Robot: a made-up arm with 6 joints. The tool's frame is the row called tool. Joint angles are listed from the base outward.
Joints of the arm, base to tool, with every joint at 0 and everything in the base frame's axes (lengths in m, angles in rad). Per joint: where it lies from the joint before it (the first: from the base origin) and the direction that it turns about. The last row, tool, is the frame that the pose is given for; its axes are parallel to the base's.
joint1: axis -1 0 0 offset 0 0 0.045
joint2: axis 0 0 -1 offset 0.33 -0.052 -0.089
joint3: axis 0 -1 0 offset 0.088 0.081 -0.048
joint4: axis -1 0 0 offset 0.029 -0.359 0.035
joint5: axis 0 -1 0 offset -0.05 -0.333 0.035
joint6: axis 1 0 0 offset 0.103 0.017 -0.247
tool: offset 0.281 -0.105 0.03
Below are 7 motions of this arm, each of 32 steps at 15 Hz.
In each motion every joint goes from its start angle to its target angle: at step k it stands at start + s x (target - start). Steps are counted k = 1, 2, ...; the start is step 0. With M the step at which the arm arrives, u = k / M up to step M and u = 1 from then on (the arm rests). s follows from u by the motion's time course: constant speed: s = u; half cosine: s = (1 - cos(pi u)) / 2; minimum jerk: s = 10 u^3 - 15 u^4 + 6 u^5.
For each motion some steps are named. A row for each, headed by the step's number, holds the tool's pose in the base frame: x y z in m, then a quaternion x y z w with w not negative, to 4 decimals.
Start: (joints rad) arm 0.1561 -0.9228 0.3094 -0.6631 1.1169 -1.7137
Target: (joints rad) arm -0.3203 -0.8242 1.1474 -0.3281 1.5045 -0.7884
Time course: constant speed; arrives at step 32
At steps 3, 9, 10, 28, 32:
3: 1.0556 -0.2422 0.1604 -0.1512 -0.4745 -0.1782 0.8487
9: 1.0186 -0.3374 0.1839 0.0188 -0.5362 -0.2298 0.8120
10: 1.0114 -0.3541 0.1845 0.0460 -0.5462 -0.2379 0.8019
28: 0.8455 -0.6265 0.0314 0.4209 -0.7010 -0.3520 0.4555
32: 0.8026 -0.6653 -0.0397 0.4627 -0.7274 -0.3689 0.3475

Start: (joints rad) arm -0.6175 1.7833 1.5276 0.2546 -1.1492 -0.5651
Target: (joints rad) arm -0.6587 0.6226 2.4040 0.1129 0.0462 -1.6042
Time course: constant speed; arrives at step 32
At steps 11, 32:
11: -0.3044 -0.3939 -0.1466 -0.4337 0.1638 -0.7066 0.5347
32: -0.1398 -0.4066 -0.1077 -0.4138 -0.2388 -0.8685 0.1322

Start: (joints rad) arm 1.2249 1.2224 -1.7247 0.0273 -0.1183 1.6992
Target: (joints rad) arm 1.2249 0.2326 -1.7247 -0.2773 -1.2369 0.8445
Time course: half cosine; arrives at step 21
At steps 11, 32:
11: -0.3509 -0.1879 0.2466 0.3758 0.1482 -0.8617 0.3069
32: -0.1541 -0.0591 0.5616 0.2272 0.4551 -0.8511 0.1298

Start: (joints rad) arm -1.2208 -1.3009 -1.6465 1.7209 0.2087 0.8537
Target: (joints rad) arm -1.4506 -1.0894 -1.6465 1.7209 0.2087 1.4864
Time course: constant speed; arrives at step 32
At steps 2, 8, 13, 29, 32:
2: 0.8629 0.6667 0.1655 -0.2768 -0.0632 0.7804 0.5571
8: 0.8860 0.6534 0.1637 -0.2162 -0.0214 0.7831 0.5827
13: 0.9032 0.6427 0.1601 -0.1639 0.0136 0.7836 0.5991
29: 0.9431 0.6137 0.1381 0.0096 0.1249 0.7743 0.6204
32: 0.9479 0.6094 0.1328 0.0424 0.1455 0.7706 0.6190

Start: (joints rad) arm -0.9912 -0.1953 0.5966 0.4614 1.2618 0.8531
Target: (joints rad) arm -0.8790 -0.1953 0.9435 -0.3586 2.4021 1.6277
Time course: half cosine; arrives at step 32
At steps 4, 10, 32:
4: 0.5392 -0.7010 -0.1296 0.3721 -0.8202 0.0845 0.4262
10: 0.4450 -0.7267 -0.1680 0.3525 -0.8849 0.1270 0.2768
32: 0.1858 -0.6157 -0.5968 0.0126 0.9415 -0.2323 0.2439

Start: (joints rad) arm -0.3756 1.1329 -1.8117 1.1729 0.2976 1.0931
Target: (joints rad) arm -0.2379 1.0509 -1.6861 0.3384 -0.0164 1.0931
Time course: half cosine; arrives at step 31
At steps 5, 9, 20, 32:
5: -0.0918 -0.3071 -0.7532 0.5725 0.6181 -0.1704 0.5110
9: -0.1416 -0.3210 -0.7236 0.5737 0.6168 -0.2224 0.4910
20: -0.3022 -0.2979 -0.5819 0.5871 0.5813 -0.4081 0.3884
32: -0.3511 -0.2399 -0.5059 0.6013 0.5449 -0.4877 0.3221

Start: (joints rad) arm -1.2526 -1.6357 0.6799 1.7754 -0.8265 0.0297
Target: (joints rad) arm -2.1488 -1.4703 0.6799 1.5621 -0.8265 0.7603
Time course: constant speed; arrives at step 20
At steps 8, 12, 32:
8: 0.9722 -0.2811 -0.2080 0.4440 -0.3443 -0.1265 0.8175
12: 0.9963 -0.2069 -0.2697 0.5766 -0.3328 -0.1195 0.7366
32: 1.0394 -0.0212 -0.3267 0.7944 -0.3105 -0.1051 0.5114

